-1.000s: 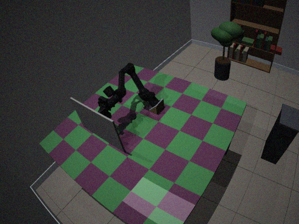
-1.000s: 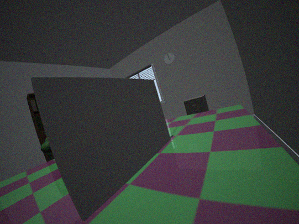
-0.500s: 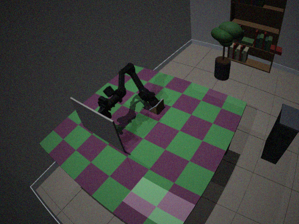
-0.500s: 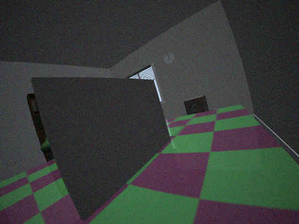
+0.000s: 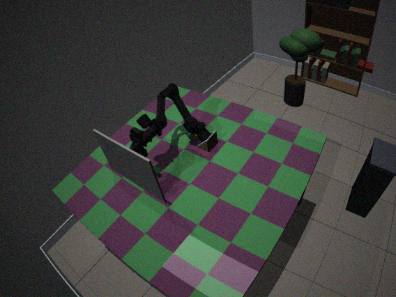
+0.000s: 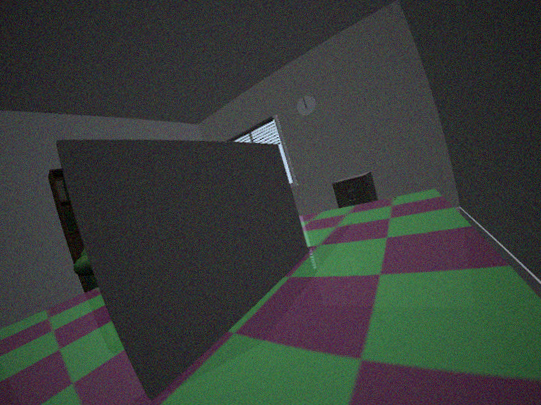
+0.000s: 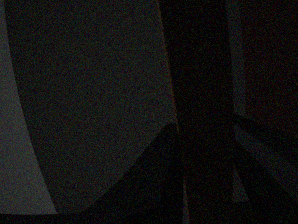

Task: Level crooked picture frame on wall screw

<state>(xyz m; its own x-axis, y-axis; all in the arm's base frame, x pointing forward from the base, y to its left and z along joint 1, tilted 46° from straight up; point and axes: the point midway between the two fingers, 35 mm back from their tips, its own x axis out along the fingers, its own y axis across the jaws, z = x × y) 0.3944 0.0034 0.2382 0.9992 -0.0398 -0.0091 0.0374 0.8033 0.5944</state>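
My gripper tip is now 5 cm above the picture frame, 1 cm to the left of it and 1 cm short of it. From my gripper tip the other things lie so: grey wall panel 7 cm below, 2 cm to the right, 2 cm ahead.
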